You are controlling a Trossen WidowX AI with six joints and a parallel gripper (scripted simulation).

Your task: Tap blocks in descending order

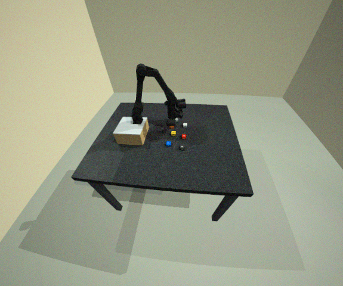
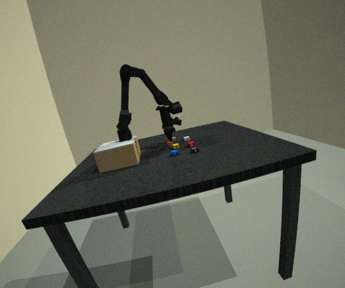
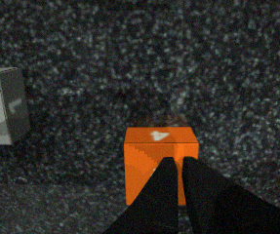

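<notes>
Now: the orange block marked 4 1 cm behind my gripper tip, 1 cm to the left of it and 1 cm below it. Also, from my gripper tip: red block: 10 cm ahead, 10 cm to the right, 1 cm below; then white block: 10 cm ahead, 3 cm to the left, 1 cm below; then yellow block marked 3: 2 cm ahead, 8 cm to the right, 1 cm below.
</notes>
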